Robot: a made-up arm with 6 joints.
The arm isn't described. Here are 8 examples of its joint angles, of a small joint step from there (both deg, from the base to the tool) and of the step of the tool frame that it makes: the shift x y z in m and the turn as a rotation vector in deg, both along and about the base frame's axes.
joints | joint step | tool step
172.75 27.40 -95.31 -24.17 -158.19 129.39 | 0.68 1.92 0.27 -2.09 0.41 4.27 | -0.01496 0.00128 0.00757 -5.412 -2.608 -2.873
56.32 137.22 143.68 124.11 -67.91 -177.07 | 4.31 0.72 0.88 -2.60 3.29 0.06 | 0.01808 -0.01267 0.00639 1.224 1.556 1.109
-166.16 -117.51 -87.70 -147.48 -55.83 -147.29 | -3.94 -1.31 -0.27 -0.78 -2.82 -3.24 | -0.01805 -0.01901 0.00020 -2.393 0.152 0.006
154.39 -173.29 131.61 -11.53 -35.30 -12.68 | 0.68 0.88 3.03 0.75 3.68 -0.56 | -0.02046 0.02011 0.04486 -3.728 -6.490 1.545
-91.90 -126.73 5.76 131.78 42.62 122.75 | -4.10 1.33 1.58 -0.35 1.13 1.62 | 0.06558 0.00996 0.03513 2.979 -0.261 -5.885
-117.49 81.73 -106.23 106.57 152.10 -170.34 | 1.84 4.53 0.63 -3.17 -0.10 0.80 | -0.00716 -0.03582 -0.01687 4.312 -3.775 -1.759
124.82 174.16 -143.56 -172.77 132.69 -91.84 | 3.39 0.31 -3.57 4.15 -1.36 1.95 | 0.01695 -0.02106 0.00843 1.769 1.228 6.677
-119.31 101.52 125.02 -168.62 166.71 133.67 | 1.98 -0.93 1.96 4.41 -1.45 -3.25 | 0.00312 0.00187 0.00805 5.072 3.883 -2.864
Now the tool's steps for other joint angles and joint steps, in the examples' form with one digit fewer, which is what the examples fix.
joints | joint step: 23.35 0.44 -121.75 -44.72 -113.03 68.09 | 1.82 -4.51 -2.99 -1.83 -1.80 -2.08
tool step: 0.0124 -0.0039 -0.0360 4.87 -8.90 2.42
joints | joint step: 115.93 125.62 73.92 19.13 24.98 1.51 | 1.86 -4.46 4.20 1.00 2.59 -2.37
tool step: -0.0114 0.0105 0.0312 -2.59 1.07 2.30
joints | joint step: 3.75 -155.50 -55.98 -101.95 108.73 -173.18 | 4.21 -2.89 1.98 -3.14 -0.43 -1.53
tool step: 0.0411 0.0147 -0.0003 -1.39 0.46 6.50
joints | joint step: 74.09 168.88 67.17 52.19 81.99 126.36 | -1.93 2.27 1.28 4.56 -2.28 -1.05
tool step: -0.0279 -0.0164 0.0166 -2.59 -3.80 -3.21
